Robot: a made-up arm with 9 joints. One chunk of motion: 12 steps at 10 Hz.
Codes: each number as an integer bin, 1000 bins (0 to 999) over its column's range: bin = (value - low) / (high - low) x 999, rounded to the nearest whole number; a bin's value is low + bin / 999 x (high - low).
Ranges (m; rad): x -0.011..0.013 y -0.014..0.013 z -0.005..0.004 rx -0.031..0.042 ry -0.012..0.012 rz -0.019..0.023
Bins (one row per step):
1: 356 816 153 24 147 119
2: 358 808 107 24 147 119
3: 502 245 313 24 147 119
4: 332 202 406 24 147 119
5: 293 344 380 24 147 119
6: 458 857 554 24 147 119
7: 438 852 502 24 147 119
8: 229 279 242 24 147 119
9: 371 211 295 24 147 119
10: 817 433 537 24 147 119
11: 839 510 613 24 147 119
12: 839 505 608 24 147 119
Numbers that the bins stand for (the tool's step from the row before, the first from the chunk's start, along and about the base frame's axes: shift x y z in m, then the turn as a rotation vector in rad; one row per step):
1: -0.00245 0.00805 -0.00362 -0.02925 -0.00847 -0.01400
2: -0.00240 0.00784 -0.00404 -0.02925 -0.00847 -0.01400
3: 0.00106 -0.00738 -0.00218 -0.02925 -0.00847 -0.01400
4: -0.00302 -0.00854 -0.00134 -0.02925 -0.00847 -0.01400
5: -0.00396 -0.00470 -0.00158 -0.02925 -0.00847 -0.01400
6: 0.00000 0.00916 -0.00001 -0.02925 -0.00847 -0.01400
7: -0.00048 0.00903 -0.00048 -0.02925 -0.00847 -0.01400
8: -0.00550 -0.00646 -0.00282 -0.02925 -0.00847 -0.01400
9: -0.00209 -0.00830 -0.00234 -0.02925 -0.00847 -0.01400
10: 0.00863 -0.00230 -0.00016 -0.02925 -0.00847 -0.01400
11: 0.00916 -0.00022 0.00052 -0.02925 -0.00847 -0.01400
12: 0.00916 -0.00035 0.00048 -0.02925 -0.00847 -0.01400

